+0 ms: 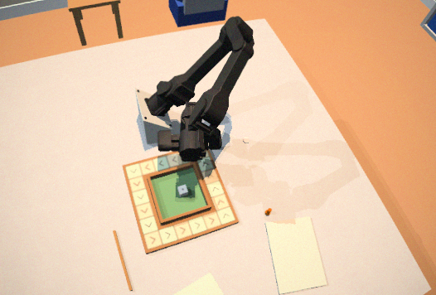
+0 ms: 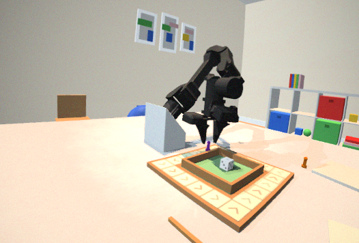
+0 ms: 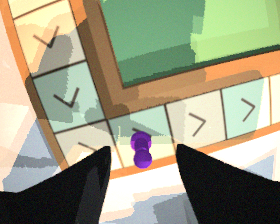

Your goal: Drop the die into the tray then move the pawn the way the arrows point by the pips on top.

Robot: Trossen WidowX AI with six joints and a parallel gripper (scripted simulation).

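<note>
My gripper tip is now 1 cm above the purple pawn. The rest, counted from my gripper tip: green dice tray: 10 cm ahead, 8 cm to the right, 3 cm below; white disc: 2 cm ahead, 21 cm to the left, 4 cm below; white die: 10 cm ahead, 7 cm to the right, 1 cm below.
</note>
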